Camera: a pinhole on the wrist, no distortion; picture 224 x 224 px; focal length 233.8 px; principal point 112.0 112.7 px. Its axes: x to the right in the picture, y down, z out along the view. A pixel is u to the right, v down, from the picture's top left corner.
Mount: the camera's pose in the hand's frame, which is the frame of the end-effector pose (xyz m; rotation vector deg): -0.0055 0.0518 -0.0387 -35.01 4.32 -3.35
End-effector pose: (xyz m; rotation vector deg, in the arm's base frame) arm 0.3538 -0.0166 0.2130 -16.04 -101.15 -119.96
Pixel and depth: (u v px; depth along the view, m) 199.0 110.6 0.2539
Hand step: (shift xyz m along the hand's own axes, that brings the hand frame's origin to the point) 0.1108 0.1875 0.1649
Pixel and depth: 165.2 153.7 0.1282
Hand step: 0.0356 0.1411 0.0515
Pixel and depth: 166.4 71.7 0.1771
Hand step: 0.0501 0.1243 0.1215
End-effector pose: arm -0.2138 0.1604 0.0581 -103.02 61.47 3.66
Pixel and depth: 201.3 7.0 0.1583
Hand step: 0.0663 0.0790 0.1285
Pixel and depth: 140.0 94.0 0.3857
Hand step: 0.0734 0.2431 0.2915
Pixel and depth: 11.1 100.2 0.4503
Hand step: -0.1601 0.3041 0.3532
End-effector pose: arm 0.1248 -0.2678 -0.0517 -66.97 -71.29 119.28
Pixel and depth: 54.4 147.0 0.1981
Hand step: -0.0357 0.1924 0.1089
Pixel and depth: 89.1 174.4 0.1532
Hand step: -0.0056 0.1734 0.0639
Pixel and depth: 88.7 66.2 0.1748
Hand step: -0.0086 0.1245 0.1249
